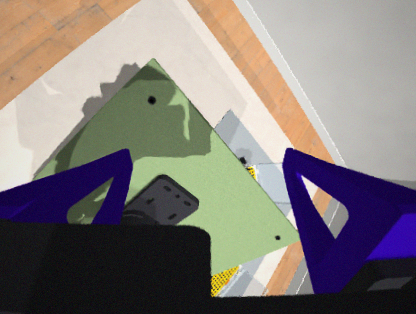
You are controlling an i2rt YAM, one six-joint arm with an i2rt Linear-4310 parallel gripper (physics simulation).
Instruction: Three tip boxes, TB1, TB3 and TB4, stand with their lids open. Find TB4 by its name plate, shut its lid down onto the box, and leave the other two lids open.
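Places are measured from the arm's base along level axes (x back, y right, z up), in centimetres.
Where they show: gripper, fingertip midpoint: (207, 157); arm's base, origin of the base link: (140, 221).
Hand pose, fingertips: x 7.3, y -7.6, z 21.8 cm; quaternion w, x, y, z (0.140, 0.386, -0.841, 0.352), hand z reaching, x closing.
Note:
Things, the pixels of their top centre, and the offset from my fingertips. Level surfaces: height alone.
- tip box with a yellow perforated top, middle of its top: (250, 189) dx -32.8, dy -13.5, dz -33.8 cm
- yellow perforated piece, middle of its top: (223, 276) dx -40.2, dy +9.7, dz -33.8 cm
- pale surface, its level: dz -41.6 cm
My gripper (207, 157) is open, with its two blue fingers wide apart and nothing held between them. Part of a tip box with a yellow perforated top (251, 172) shows past the right edge of a green plate, beside the right finger. Blue-grey, see-through parts (230, 131) lie around it. Another yellow perforated piece (225, 281) shows at the bottom, partly hidden by the dark gripper body. No name plate can be read, so I cannot tell which box is TB1, TB3 or TB4, nor how the lids stand.
The large green plate (235, 200) spans the middle below the fingers. It carries a dark bracket (167, 197) near the left finger. A pale surface (165, 30) lies around it, with wooden planks (50, 45) beyond and a grey area (350, 75) at the upper right.

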